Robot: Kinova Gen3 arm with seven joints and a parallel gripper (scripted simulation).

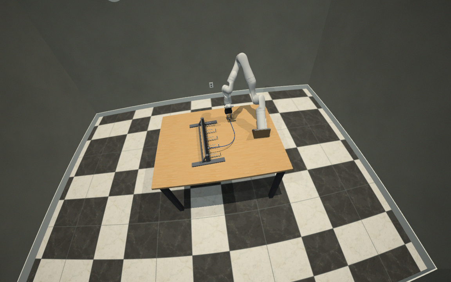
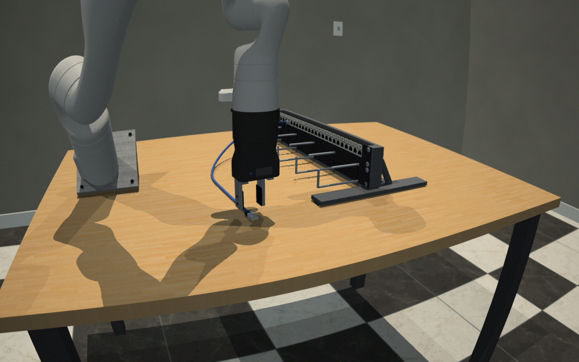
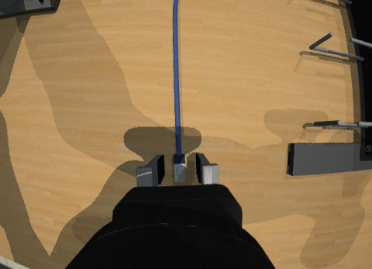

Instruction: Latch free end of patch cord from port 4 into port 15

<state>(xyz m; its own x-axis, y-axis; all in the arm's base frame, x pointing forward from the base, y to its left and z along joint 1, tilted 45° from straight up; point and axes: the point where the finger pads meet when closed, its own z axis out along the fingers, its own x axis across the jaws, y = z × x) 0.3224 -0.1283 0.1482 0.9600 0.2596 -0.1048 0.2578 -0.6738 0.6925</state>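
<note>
Now: the plug 10 mm to the right of my hand and 30 mm below it.
</note>
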